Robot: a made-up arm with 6 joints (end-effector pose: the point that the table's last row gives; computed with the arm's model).
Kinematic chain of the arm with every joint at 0, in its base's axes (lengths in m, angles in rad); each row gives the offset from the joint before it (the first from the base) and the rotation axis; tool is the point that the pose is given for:
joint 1: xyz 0 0 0.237 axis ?
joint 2: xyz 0 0.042 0 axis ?
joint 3: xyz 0 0 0.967 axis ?
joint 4: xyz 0 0 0.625 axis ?
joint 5: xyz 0 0 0 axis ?
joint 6: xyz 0 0 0.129 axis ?
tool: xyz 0 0 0
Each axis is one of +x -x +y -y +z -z.
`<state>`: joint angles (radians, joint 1 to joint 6).
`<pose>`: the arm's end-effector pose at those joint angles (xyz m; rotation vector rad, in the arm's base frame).
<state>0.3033 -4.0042 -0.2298 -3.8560 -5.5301 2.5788</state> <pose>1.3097 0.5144 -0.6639 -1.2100 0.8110 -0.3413</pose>
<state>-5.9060 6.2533 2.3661 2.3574 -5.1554 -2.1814</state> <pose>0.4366 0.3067 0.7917 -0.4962 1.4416 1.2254</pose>
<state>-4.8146 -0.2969 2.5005 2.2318 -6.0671 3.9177</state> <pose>-0.0296 0.3375 0.7312 -1.6615 1.4714 0.9686</pose>
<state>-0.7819 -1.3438 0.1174 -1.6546 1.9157 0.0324</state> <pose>-1.1150 0.9959 0.6414 1.7821 -0.1895 -0.5418</pose>
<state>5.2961 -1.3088 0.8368 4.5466 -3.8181 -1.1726</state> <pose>-0.6841 0.9675 0.9485 2.0901 1.8080 -1.0255</pose>
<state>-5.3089 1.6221 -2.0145 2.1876 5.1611 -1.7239</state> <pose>0.4748 0.6052 0.8423 0.8697 0.5528 1.4984</pose>
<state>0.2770 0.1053 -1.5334 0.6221 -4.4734 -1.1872</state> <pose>-0.4858 -0.0185 1.3840 -0.7377 -0.1484 -0.8988</pose>
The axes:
joint 1: +z
joint 2: +y
joint 3: +y
joint 4: +z
joint 5: +y
joint 6: +z

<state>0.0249 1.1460 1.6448 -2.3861 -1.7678 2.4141</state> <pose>0.9972 0.1536 0.0407 0.2252 -1.7813 -1.2572</pose>
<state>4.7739 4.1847 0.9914 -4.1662 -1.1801 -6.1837</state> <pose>-0.1465 1.4043 0.1070 -0.6619 -0.7349 1.1760</pose>
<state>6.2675 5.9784 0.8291 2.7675 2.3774 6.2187</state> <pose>-0.0947 0.0761 1.6615 -2.4115 0.5050 1.7975</pose>
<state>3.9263 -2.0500 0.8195 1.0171 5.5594 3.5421</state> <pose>1.0775 1.1193 -0.0103 -0.0532 2.1182 1.9159</pose>
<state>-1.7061 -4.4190 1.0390 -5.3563 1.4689 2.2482</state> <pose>0.0082 -1.0119 -0.6809 -1.2929 1.3016 -0.4343</pose>
